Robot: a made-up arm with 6 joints. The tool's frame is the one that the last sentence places.
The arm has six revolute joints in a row. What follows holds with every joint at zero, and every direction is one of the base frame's. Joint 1 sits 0.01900 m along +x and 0.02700 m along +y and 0.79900 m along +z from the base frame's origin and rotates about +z. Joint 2 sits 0.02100 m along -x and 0.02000 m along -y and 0.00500 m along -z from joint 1 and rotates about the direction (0, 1, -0.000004). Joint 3 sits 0.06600 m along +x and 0.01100 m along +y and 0.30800 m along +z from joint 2 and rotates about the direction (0, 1, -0.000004). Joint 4 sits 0.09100 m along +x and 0.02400 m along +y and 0.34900 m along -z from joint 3 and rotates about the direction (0, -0.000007, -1). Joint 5 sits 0.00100 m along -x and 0.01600 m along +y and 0.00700 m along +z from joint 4 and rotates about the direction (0, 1, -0.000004). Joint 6 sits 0.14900 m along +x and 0.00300 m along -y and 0.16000 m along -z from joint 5 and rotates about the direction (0, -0.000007, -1). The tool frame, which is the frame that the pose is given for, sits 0.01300 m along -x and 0.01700 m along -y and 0.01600 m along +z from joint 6; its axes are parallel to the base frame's.
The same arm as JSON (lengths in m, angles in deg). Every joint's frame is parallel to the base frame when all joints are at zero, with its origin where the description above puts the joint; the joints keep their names.
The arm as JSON. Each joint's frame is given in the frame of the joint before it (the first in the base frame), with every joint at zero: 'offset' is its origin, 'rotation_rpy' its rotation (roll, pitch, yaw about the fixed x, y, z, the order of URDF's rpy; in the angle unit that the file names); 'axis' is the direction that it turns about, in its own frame. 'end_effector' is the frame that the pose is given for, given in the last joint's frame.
{
  "length_unit": "m",
  "angle_unit": "deg",
  "chain": [
    {
      "id": "joint 1",
      "offset": [
        0.019,
        0.027,
        0.799
      ],
      "rotation_rpy": [
        0.0,
        0.0,
        0.0
      ],
      "axis": "+z"
    },
    {
      "id": "joint 2",
      "offset": [
        -0.021,
        -0.02,
        -0.005
      ],
      "rotation_rpy": [
        0.0,
        0.0,
        0.0
      ],
      "axis": "+y"
    },
    {
      "id": "joint 3",
      "offset": [
        0.066,
        0.011,
        0.308
      ],
      "rotation_rpy": [
        0.0,
        0.0,
        0.0
      ],
      "axis": "+y"
    },
    {
      "id": "joint 4",
      "offset": [
        0.091,
        0.024,
        -0.349
      ],
      "rotation_rpy": [
        0.0,
        0.0,
        0.0
      ],
      "axis": "-z"
    },
    {
      "id": "joint 5",
      "offset": [
        -0.001,
        0.016,
        0.007
      ],
      "rotation_rpy": [
        0.0,
        0.0,
        0.0
      ],
      "axis": "+y"
    },
    {
      "id": "joint 6",
      "offset": [
        0.149,
        -0.003,
        -0.16
      ],
      "rotation_rpy": [
        0.0,
        0.0,
        0.0
      ],
      "axis": "-z"
    }
  ],
  "end_effector": {
    "offset": [
      -0.013,
      -0.017,
      0.016
    ],
    "rotation_rpy": [
      0.0,
      0.0,
      0.0
    ]
  }
}

